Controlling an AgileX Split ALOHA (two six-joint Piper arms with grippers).
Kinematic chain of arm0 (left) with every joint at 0, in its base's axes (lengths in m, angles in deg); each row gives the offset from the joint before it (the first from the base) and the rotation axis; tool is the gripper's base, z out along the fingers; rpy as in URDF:
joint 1: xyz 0 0 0.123 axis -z
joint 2: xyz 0 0 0 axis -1 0.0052 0
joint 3: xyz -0.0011 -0.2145 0.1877 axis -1 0.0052 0
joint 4: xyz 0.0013 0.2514 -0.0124 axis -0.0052 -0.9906 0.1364
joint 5: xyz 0 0 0 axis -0.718 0.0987 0.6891
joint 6: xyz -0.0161 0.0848 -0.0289 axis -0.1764 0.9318 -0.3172
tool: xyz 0 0 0 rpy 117.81 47.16 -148.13
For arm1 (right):
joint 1: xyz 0 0 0.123 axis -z
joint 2: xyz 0 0 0 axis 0.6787 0.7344 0
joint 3: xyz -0.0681 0.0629 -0.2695 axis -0.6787 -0.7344 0
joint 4: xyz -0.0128 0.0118 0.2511 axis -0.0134 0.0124 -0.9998
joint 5: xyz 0 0 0 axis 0.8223 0.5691 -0.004
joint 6: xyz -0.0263 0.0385 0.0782 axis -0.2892 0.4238 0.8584
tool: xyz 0 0 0 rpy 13.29 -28.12 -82.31
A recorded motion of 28 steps. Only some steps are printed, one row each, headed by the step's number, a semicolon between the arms.
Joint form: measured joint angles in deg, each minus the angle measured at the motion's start. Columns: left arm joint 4, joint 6, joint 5, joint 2, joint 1, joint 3; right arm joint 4, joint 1, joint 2, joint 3, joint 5, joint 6.
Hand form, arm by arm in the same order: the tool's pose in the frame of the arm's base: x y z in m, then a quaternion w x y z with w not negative. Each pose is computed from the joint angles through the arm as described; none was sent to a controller.
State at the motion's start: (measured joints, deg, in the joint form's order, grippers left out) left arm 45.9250 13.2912 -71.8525 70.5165 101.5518 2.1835; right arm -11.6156 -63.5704 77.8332 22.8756 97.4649 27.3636
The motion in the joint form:
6: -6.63 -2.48 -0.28 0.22 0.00 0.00; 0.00 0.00 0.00 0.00 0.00 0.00
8: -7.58 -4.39 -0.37 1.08 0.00 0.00; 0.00 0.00 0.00 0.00 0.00 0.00
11: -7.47 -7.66 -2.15 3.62 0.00 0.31; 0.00 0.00 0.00 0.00 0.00 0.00
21: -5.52 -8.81 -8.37 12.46 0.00 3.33; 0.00 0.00 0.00 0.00 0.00 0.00
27: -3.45 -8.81 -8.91 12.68 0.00 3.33; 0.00 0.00 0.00 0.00 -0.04 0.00
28: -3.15 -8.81 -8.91 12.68 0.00 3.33; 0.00 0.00 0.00 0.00 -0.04 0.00
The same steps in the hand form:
6: 0.2448 -0.0579 0.1067 0.54343 0.14994 0.82404 -0.05627; -0.0087 -0.0049 0.2675 0.47869 -0.12969 0.86311 0.09527
8: 0.2442 -0.0590 0.1031 0.53626 0.14393 0.82886 -0.06852; -0.0087 -0.0049 0.2675 0.47869 -0.12969 0.86311 0.09527
11: 0.2428 -0.0587 0.0938 0.52614 0.11896 0.83781 -0.08426; -0.0087 -0.0049 0.2675 0.47869 -0.12969 0.86311 0.09527
21: 0.2259 -0.0528 0.0600 0.48414 0.09483 0.86606 -0.08091; -0.0087 -0.0049 0.2675 0.47869 -0.12969 0.86311 0.09527
27: 0.2269 -0.0500 0.0598 0.48809 0.08008 0.86622 -0.07086; -0.0087 -0.0049 0.2676 0.47898 -0.12967 0.86294 0.09533
28: 0.2270 -0.0495 0.0598 0.48830 0.07797 0.86642 -0.06933; -0.0087 -0.0049 0.2676 0.47898 -0.12967 0.86294 0.09533

